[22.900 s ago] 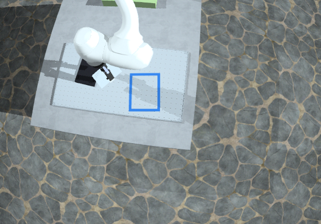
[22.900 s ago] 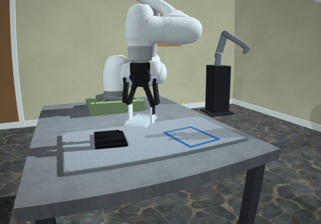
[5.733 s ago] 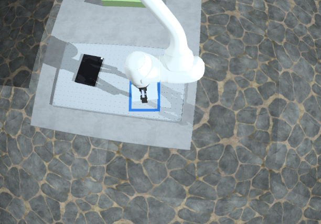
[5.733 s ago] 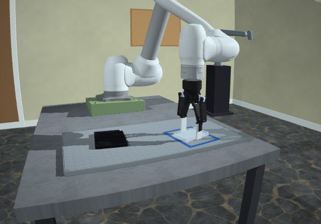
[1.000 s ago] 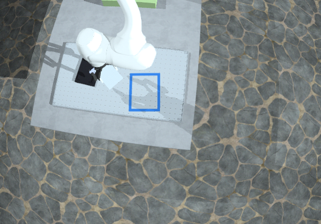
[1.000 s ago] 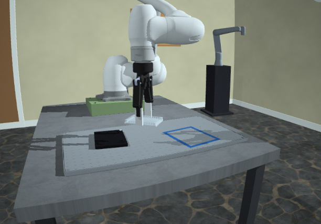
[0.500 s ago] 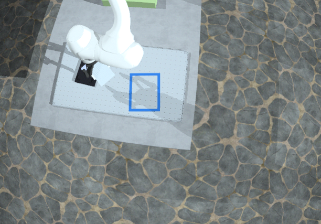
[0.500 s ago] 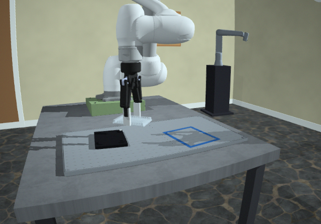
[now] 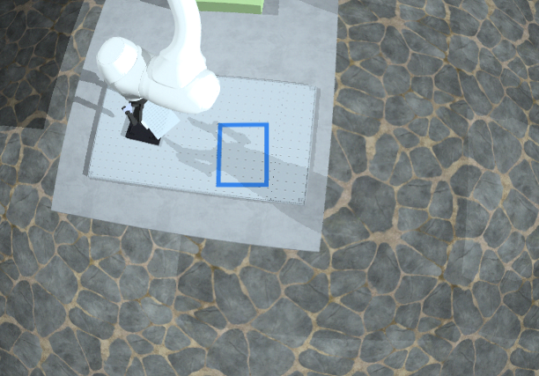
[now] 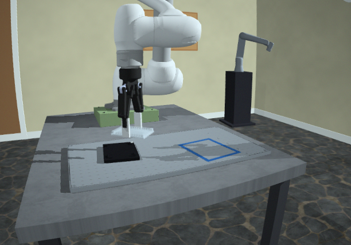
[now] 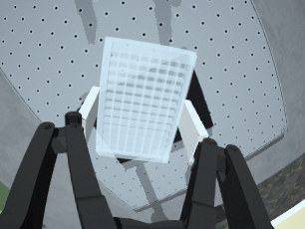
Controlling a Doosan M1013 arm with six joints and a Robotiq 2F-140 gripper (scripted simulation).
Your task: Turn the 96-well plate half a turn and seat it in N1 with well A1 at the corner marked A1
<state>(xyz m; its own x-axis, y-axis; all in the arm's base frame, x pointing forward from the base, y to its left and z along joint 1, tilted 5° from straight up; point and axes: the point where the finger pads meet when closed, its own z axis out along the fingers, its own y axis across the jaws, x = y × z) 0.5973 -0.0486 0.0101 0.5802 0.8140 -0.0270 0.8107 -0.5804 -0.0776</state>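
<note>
The black plate nest N1 is 1 cm behind my hand, 5 cm to the right of it and 9 cm below it. Also, from my hand: white A1 mark (8 cm behind, 1 cm to the left, 9 cm below); then 96-well plate (2 cm below).
</note>
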